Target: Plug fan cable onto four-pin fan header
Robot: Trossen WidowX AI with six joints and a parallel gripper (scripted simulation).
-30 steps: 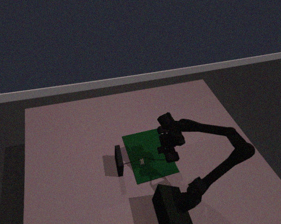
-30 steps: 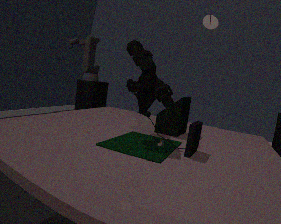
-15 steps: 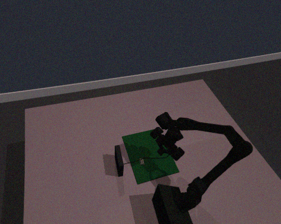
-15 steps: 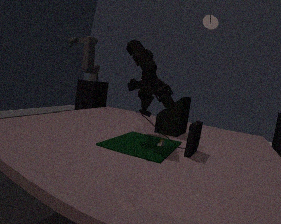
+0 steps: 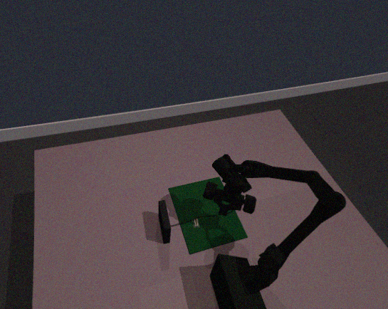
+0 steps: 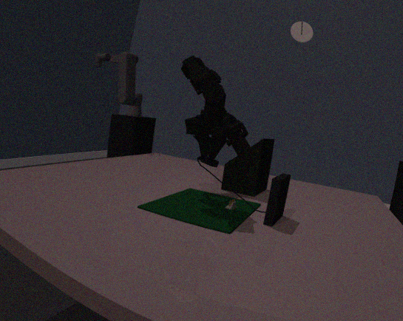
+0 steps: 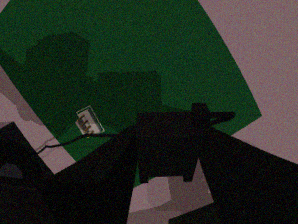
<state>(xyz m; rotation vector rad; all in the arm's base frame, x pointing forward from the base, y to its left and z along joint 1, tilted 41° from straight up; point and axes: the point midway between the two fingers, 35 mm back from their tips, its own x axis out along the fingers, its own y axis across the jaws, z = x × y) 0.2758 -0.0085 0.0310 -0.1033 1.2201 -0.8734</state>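
My gripper tip is now 1 cm past the black plug and 1 cm to the right of it. Round my gripper tip: black fan: 2 cm ahead, 22 cm to the left, 5 cm below; pale four-pin header: 1 cm ahead, 10 cm to the left, 11 cm below; green board: 6 cm ahead, 4 cm to the left, 13 cm below.
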